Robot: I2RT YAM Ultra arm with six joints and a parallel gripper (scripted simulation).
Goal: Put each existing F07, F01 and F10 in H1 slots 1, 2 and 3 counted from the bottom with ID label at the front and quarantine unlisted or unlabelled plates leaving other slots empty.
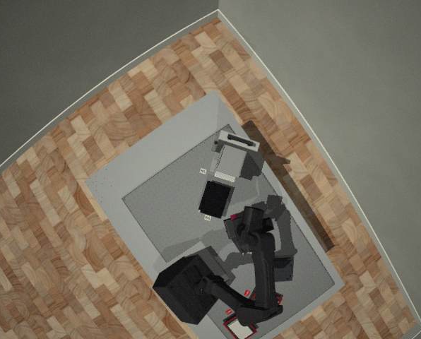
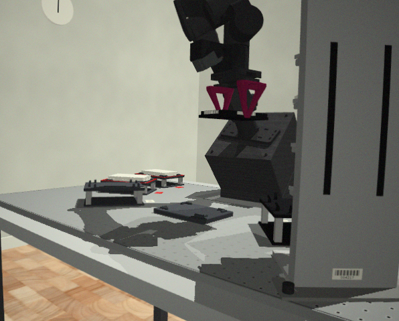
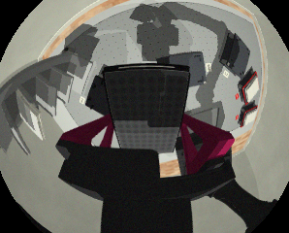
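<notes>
My gripper is now 20 mm short of the N6 deck label, 230 mm to the left of it and 250 mm above it. Also, from my hand: dark 96-well plate: right at my hand; then H1 deck label: 50 mm behind, 280 mm to the left, 250 mm below; then grey hotel back wall: 110 mm ahead, 320 mm to the left, 50 mm below.
</notes>
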